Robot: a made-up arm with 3 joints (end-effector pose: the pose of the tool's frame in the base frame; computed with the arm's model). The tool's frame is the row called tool.
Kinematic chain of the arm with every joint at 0, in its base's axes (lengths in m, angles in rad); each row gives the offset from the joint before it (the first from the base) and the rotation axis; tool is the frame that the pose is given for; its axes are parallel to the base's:
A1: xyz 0 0 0.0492 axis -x
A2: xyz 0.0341 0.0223 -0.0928 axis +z
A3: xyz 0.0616 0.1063 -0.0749 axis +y
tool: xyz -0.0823 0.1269 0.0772
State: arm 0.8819 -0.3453 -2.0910
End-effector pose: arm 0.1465 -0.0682 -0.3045 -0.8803 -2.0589 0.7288
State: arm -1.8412 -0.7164 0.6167
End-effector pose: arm 0.2167 0.0090 0.2307 1.9108 1.0802 0.0592
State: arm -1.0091 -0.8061 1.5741
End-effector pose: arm 0.2987 0.1169 0.0742 1.3874 1.7537 0.1807
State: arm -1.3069 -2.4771 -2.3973
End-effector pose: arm 0.1229 0.2172 -0.2212 -1.4364 -0.0739 -1.0482
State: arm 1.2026 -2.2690 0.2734
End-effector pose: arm 0.2107 -0.1132 0.1449 -0.3391 -1.1567 -1.9418
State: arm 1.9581 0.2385 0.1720
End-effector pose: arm -0.0271 -0.1653 -0.1506 -1.9624 0.3464 -0.0111
